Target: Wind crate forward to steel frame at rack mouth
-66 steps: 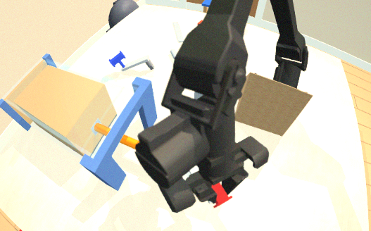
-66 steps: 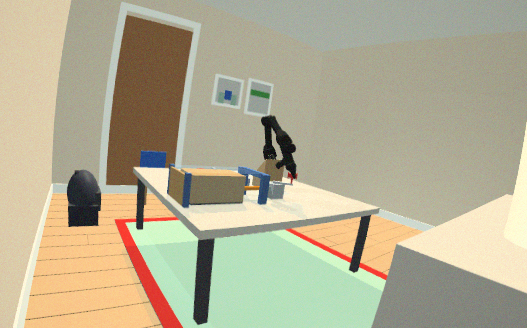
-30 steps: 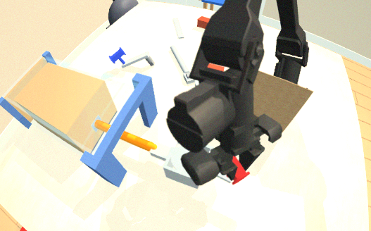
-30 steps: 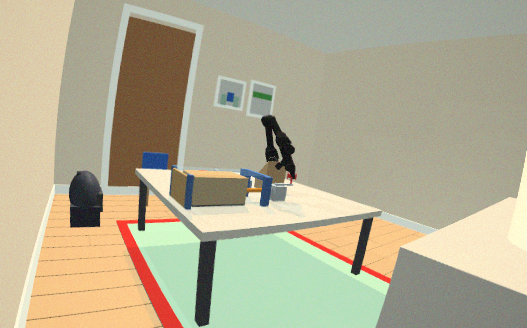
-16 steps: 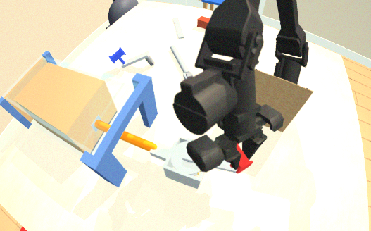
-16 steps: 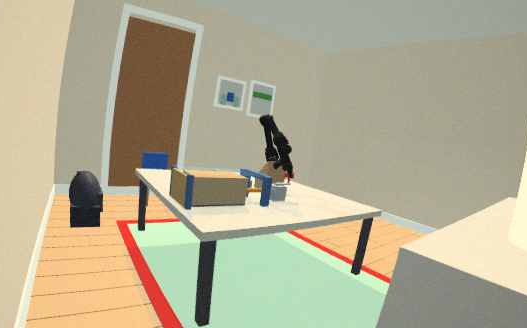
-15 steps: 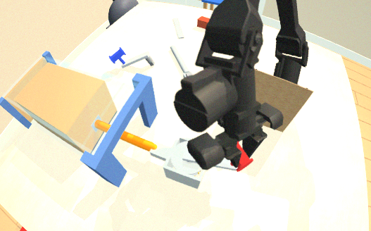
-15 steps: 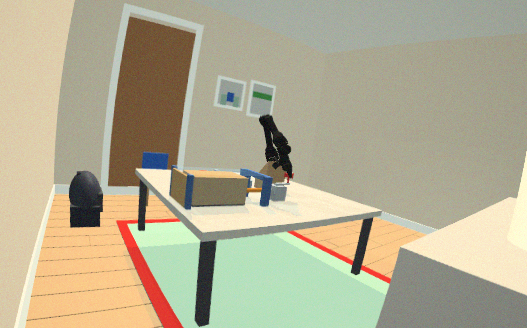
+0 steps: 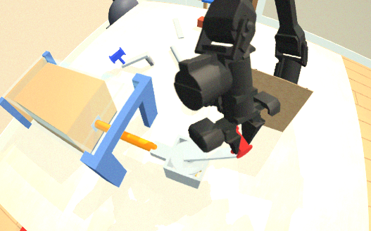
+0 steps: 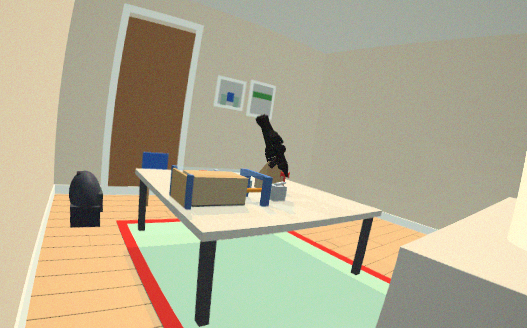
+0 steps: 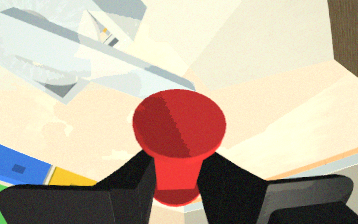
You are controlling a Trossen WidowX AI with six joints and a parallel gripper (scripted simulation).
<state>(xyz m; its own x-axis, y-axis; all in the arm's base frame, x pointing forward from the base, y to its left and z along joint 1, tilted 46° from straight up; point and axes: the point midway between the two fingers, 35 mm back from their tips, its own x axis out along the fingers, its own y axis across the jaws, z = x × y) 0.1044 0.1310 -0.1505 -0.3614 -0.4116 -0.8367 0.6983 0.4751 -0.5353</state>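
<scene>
My gripper tip is 5 cm short of the winch handle and 3 cm above it. Also, from my gripper tip: grey winch: 9 cm ahead, 2 cm to the left, 10 cm below; then blue steel frame: 26 cm ahead, 1 cm to the left, 3 cm below; then red spool-shaped grip: 1 cm ahead, 1 cm to the right.
</scene>
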